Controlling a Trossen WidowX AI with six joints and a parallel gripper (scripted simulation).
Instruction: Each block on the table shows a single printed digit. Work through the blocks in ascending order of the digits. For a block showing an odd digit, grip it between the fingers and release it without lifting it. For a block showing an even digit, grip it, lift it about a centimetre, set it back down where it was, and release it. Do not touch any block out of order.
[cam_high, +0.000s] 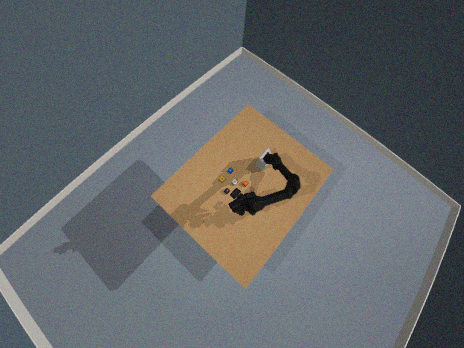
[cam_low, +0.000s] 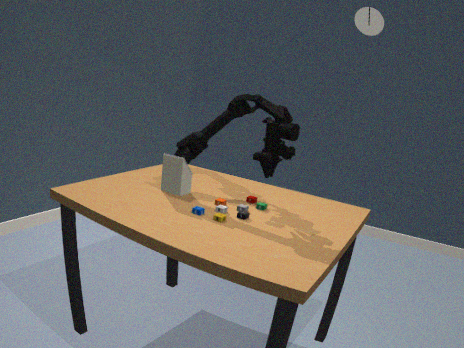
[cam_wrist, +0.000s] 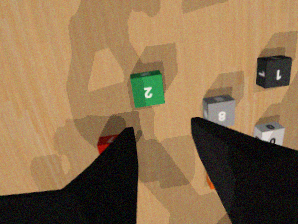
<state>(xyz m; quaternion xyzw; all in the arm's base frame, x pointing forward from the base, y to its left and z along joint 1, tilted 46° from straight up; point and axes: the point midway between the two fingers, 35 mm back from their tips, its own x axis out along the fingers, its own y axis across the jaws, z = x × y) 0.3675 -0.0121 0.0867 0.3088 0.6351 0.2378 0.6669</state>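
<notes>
The orange block lies 15 cm behind my gripper tip, 12 cm below it and 7 cm to the right of it. Also, from my gripper tip: green block 12 cm below, 1 cm behind; grey block 12 cm below, 8 cm to the right, 6 cm behind; red block 12 cm below, 8 cm behind, 6 cm to the left.
</notes>
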